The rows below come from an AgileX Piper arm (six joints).
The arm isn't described. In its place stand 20 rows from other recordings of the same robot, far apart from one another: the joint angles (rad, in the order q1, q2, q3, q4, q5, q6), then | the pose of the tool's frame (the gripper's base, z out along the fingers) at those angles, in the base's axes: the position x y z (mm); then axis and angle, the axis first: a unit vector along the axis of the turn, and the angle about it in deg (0 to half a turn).
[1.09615 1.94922 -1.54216 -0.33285 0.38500 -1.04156] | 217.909 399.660 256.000 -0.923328 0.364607 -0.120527 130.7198
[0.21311 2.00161 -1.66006 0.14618 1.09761 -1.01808] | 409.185 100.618 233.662 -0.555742 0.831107 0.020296 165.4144
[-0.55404 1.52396 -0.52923 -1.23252 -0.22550 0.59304] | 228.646 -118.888 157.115 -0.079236 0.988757 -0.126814 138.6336
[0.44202 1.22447 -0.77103 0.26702 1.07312 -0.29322] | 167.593 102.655 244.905 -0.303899 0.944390 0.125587 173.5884
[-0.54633 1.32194 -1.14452 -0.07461 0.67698 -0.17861] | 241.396 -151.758 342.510 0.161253 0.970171 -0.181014 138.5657
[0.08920 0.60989 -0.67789 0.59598 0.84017 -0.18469] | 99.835 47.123 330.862 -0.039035 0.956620 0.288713 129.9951
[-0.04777 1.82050 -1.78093 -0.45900 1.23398 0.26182] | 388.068 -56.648 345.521 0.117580 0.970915 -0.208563 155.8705
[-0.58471 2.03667 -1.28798 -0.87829 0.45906 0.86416] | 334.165 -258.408 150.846 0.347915 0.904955 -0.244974 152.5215
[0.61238 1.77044 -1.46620 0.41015 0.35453 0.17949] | 336.894 252.051 312.939 -0.058123 0.935788 0.347738 136.1314
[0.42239 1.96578 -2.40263 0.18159 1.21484 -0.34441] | 376.630 186.161 456.540 -0.379241 0.917779 0.117722 130.2872
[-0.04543 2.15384 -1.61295 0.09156 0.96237 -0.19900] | 436.758 -13.021 157.715 -0.053469 0.998123 0.029853 170.6566
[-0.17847 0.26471 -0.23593 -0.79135 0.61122 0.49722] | 55.520 -47.760 238.452 0.125449 0.941446 -0.312957 120.1298
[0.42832 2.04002 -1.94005 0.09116 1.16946 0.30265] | 404.030 192.859 292.331 -0.052918 0.992287 0.112097 161.0998
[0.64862 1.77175 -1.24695 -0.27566 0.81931 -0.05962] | 297.670 202.933 221.385 -0.418363 0.905947 -0.065057 159.1217
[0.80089 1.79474 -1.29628 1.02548 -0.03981 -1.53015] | 296.726 301.617 275.058 -0.596450 0.798492 0.081599 112.9406
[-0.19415 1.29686 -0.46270 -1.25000 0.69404 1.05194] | 184.175 -92.510 190.097 0.130509 0.926643 -0.352562 155.1368
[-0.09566 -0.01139 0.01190 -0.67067 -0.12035 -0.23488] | 54.743 1.569 218.359 -0.381022 0.792870 -0.475584 93.4465
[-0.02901 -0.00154 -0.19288 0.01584 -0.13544 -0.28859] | 35.481 -1.224 288.847 -0.116900 0.967054 -0.226144 68.0995
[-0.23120 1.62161 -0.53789 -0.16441 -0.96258 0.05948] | 292.565 -56.315 200.858 0.033306 0.997620 -0.060374 92.5073
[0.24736 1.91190 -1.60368 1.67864 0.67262 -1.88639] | 423.586 165.106 333.043 -0.456590 0.822386 0.339422 104.4811
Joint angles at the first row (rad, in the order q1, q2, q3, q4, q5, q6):
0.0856 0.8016 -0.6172 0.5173 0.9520 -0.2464
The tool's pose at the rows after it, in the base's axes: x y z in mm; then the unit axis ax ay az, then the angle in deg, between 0 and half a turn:
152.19 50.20 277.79 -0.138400 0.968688 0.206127 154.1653
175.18 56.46 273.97 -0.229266 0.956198 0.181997 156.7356
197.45 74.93 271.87 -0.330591 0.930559 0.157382 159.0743
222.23 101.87 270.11 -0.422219 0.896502 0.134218 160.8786
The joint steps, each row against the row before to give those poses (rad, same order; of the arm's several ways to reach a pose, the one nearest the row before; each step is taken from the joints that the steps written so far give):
0.0000 0.1539 -0.0700 -0.0109 0.0422 -0.1464
0.0342 0.1224 -0.0634 -0.0303 0.0066 -0.1512
0.0946 0.1209 -0.0832 -0.0556 -0.0038 -0.1020
0.1051 0.1326 -0.1083 -0.0588 -0.0069 -0.0723

